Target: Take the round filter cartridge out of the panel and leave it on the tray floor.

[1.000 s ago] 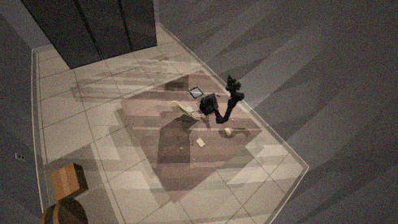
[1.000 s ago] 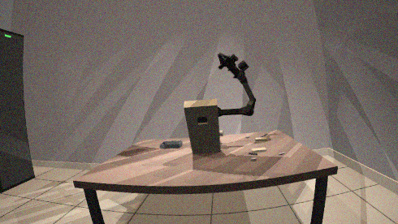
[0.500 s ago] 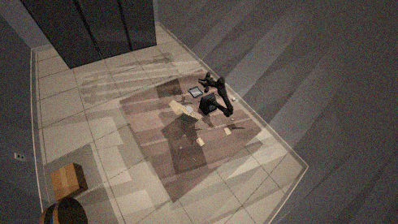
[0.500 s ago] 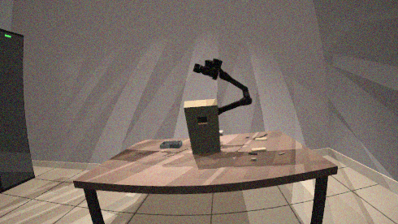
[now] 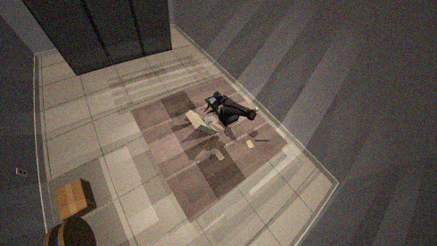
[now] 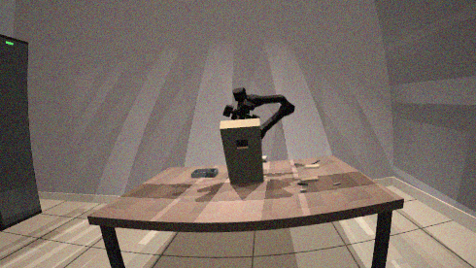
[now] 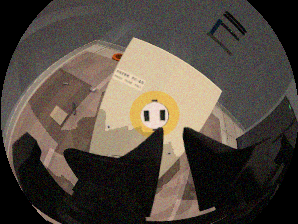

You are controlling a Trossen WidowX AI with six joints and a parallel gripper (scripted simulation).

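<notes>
My gripper tip is 6 cm short of the round filter cartridge, 6 cm above it and 1 cm to the right of it. Also, from my gripper tip: service panel box (14 cm below, 2 cm ahead, 1 cm to the left); grey tray (34 cm behind, 30 cm below, 29 cm to the right).
</notes>
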